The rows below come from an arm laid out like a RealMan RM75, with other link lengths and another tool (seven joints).
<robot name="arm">
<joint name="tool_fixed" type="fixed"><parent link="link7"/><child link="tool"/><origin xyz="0.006 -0.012 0.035" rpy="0 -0.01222 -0.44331"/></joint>
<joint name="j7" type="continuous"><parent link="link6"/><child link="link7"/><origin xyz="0 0.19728 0" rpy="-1.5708 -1.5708 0"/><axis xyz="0 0 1"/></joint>
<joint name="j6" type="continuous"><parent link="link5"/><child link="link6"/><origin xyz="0 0 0" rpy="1.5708 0 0"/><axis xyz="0 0 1"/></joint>
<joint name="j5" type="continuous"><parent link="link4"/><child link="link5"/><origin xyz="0 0.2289 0" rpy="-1.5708 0 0"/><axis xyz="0 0 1"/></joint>
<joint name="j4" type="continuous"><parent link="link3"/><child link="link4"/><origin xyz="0 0 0" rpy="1.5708 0 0"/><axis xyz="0 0 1"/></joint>
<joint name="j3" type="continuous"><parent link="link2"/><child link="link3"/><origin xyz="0 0.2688 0" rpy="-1.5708 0 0"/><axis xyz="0 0 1"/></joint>
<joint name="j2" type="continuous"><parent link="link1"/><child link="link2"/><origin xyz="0 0 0" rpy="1.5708 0 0"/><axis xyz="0 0 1"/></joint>
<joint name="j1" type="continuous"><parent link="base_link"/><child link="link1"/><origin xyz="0 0 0.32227" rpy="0 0 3.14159"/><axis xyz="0 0 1"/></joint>
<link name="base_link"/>
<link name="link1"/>
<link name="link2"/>
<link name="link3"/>
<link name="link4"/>
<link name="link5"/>
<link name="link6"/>
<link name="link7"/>
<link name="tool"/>
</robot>
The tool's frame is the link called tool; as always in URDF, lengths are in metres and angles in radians. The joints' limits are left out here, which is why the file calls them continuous.
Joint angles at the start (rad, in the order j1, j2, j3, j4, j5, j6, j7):
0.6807 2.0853 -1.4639 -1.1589 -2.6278 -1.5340 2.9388
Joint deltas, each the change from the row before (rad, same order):
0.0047 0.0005 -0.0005 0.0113 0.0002 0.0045 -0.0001
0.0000 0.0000 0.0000 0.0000 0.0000 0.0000 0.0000
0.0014 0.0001 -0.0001 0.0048 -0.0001 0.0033 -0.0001
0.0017 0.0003 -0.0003 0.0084 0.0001 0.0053 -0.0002
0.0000 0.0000 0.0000 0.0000 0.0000 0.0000 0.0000
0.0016 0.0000 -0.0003 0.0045 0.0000 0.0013 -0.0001
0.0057 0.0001 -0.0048 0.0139 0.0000 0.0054 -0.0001
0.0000 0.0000 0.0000 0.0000 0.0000 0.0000 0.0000
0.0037 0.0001 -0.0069 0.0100 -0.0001 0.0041 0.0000
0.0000 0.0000 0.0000 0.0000 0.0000 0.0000 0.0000
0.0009 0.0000 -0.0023 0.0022 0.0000 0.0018 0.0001
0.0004 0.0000 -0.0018 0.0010 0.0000 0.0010 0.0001
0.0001 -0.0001 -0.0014 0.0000 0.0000 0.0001 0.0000
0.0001 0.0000 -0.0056 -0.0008 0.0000 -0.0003 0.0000
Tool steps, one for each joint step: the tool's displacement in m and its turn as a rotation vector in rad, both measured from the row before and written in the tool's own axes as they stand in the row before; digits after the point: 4 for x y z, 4 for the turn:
0.0001 0.0002 0.0015 0.0027 0.0019 0.0009
0.0000 0.0000 0.0000 0.0000 0.0000 0.0000
-0.0003 0.0001 0.0007 0.0004 -0.0001 0.0009
-0.0002 -0.0002 0.0014 0.0012 0.0008 0.0021
0.0000 0.0000 0.0000 0.0000 0.0000 0.0000
0.0000 -0.0002 0.0006 0.0018 0.0009 0.0005
0.0004 -0.0001 0.0022 0.0063 0.0015 -0.0021
0.0000 0.0000 0.0000 0.0000 0.0000 0.0000
0.0007 -0.0004 0.0019 0.0066 0.0008 -0.0039
0.0000 0.0000 0.0000 0.0000 0.0000 0.0000
0.0001 0.0001 0.0005 0.0012 -0.0005 -0.0014
0.0001 0.0000 0.0003 0.0008 -0.0004 -0.0012
0.0001 0.0000 0.0001 0.0007 -0.0003 -0.0012
0.0007 -0.0001 0.0004 0.0029 -0.0006 -0.0050

